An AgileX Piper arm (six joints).
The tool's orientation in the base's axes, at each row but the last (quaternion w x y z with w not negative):
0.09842, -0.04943, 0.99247, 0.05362
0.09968, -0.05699, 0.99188, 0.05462
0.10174, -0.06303, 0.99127, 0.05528
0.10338, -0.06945, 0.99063, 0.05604
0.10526, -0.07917, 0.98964, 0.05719
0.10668, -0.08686, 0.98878, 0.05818
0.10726, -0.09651, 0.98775, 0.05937
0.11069, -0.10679, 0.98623, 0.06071
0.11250, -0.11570, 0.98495, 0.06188
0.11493, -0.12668, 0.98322, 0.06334
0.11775, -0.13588, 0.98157, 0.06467
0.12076, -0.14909, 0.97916, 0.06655
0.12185, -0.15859, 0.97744, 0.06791
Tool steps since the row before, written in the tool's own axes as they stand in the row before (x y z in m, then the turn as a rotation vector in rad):
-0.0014, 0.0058, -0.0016, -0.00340, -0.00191, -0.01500
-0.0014, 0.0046, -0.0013, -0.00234, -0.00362, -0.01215
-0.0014, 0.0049, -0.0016, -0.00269, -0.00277, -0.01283
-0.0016, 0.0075, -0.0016, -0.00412, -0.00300, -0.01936
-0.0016, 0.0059, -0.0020, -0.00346, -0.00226, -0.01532
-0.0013, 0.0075, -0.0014, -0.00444, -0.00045, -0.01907
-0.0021, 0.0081, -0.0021, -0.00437, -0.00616, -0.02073
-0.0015, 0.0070, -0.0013, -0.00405, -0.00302, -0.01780
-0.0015, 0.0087, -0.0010, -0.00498, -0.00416, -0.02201
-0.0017, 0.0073, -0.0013, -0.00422, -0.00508, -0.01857
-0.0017, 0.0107, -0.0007, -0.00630, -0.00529, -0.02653
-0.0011, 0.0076, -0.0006, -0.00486, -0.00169, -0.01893
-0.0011, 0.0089, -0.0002, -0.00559, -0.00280, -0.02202
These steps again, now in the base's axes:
0.0004, 0.0057, 0.0024, 0.00067, -0.00333, 0.01512
0.0005, 0.0045, 0.0020, 0.00040, -0.00479, 0.01196
0.0004, 0.0048, 0.0023, 0.00049, -0.00400, 0.01278
0.0001, 0.0074, 0.0026, 0.00063, -0.00486, 0.01941
0.0002, 0.0058, 0.0029, 0.00067, -0.00371, 0.01541
-0.0004, 0.0074, 0.0024, 0.00052, -0.00228, 0.01944
-0.0001, 0.0080, 0.0033, 0.00129, -0.00808, 0.02049
-0.0004, 0.0069, 0.0023, 0.00088, -0.00468, 0.01788
-0.0009, 0.0086, 0.0022, 0.00116, -0.00621, 0.02206
-0.0006, 0.0072, 0.0024, 0.00141, -0.00674, 0.01847
-0.0016, 0.0105, 0.0021, 0.00172, -0.00768, 0.02664
-0.0015, 0.0074, 0.0016, 0.00092, -0.00341, 0.01930
-0.0019, 0.0087, 0.0013, 0.00129, -0.00477, 0.02235

